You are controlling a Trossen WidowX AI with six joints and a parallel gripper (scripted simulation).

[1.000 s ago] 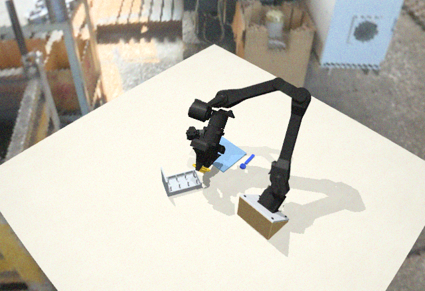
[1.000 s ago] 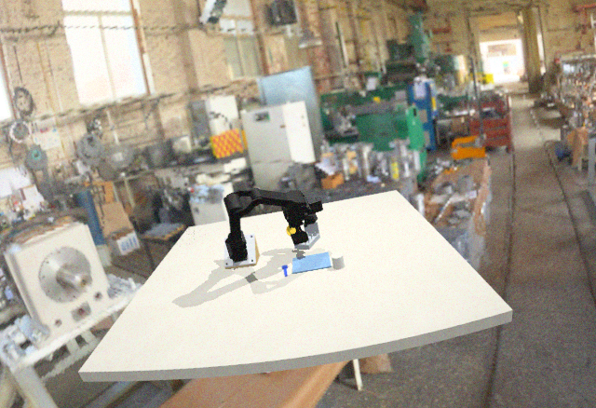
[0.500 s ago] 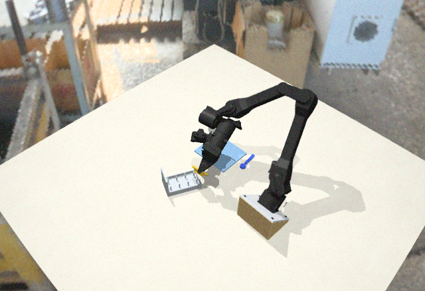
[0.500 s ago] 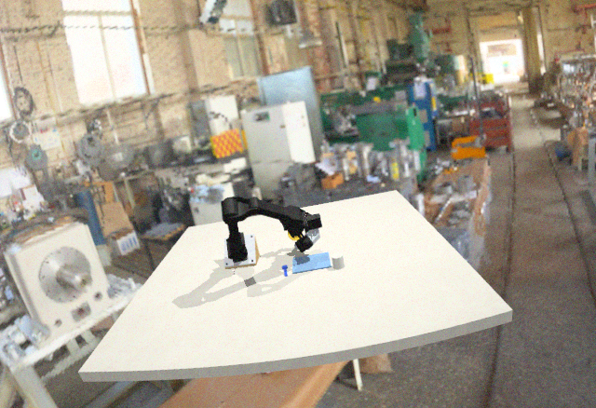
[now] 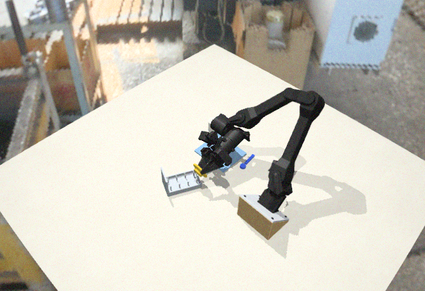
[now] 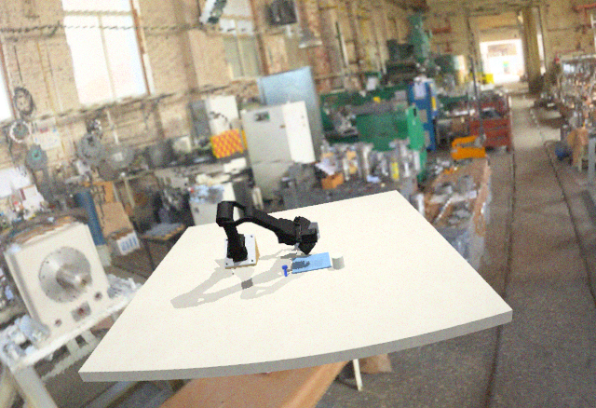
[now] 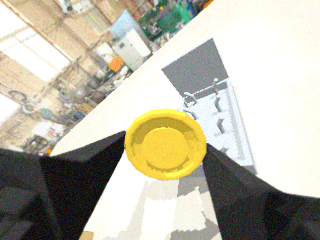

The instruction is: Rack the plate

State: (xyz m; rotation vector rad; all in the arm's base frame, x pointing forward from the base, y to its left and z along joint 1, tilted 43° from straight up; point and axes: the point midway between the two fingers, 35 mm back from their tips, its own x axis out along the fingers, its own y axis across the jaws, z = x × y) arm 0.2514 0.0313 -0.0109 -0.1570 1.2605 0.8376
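Right now the grey dish rack is 40 mm to the left of my gripper tip, 40 mm below it and 40 mm ahead of it. The rest, counted from my gripper tip: light blue mat: 170 mm to the right, 60 mm below, 40 mm ahead; yellow plate: 10 mm to the right; blue spoon: 200 mm to the right, 60 mm below, 60 mm behind.
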